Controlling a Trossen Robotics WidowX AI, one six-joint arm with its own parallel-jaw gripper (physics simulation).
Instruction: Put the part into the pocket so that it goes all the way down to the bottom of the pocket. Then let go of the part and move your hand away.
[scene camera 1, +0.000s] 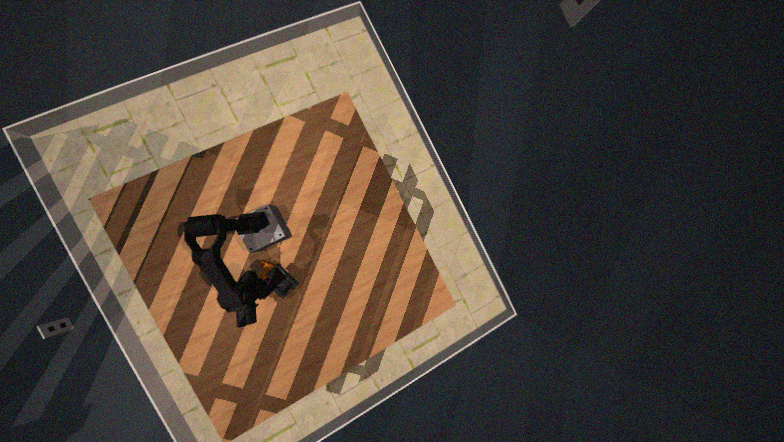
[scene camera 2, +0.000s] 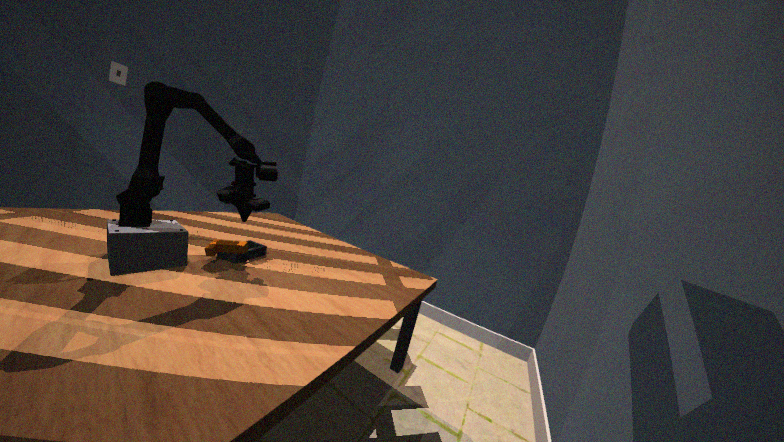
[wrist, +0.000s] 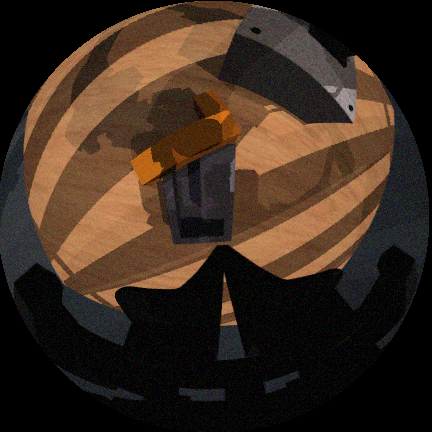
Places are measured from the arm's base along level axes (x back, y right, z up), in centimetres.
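Pixels of known places: gripper, fingertip midpoint: (scene camera 1: 275, 285) (scene camera 2: 244, 221) (wrist: 221, 249); arm's base, link origin: (scene camera 1: 260, 221) (scene camera 2: 134, 224).
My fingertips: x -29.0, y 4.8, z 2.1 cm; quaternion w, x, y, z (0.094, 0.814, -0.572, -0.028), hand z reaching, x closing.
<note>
For each thing: its top centre in the pictures, then the offset to it from my fingertips. Level surfaces: height alone.
- orange part, top centre: (wrist: 174, 132) (scene camera 2: 228, 240) (scene camera 1: 260, 274) dx +7.0, dy +6.1, dz -5.0 cm
- dark pocket block, top centre: (wrist: 199, 199) (scene camera 2: 243, 246) (scene camera 1: 279, 282) dx +0.1, dy +1.7, dz -8.9 cm
- wooden table, surface height: dz -12.5 cm
The orange part (scene camera 1: 267, 266) (scene camera 2: 230, 247) (wrist: 190, 140) lies crosswise over the end of the dark pocket block (scene camera 1: 282, 280) (scene camera 2: 256, 251) (wrist: 202, 240) nearer the arm's base. It sits high, at or above the rim, and sticks out past the block's edges; a short stub points away from the block. How it rests underneath is hidden. Much of the pocket's opening shows in the wrist view. My gripper (scene camera 2: 244, 218) (wrist: 221, 249) is shut and empty, above the table and apart from the part and block. In scene camera 1 the arm hides its fingertips.
The grey base box (scene camera 1: 263, 238) (scene camera 2: 147, 249) (wrist: 270, 75) of the arm stands close beside the part, on the side away from the pocket block. The wooden table (scene camera 1: 351, 263) (scene camera 2: 219, 340) carries strong striped shadows; its edge (scene camera 2: 351, 356) is at the right in scene camera 2.
</note>
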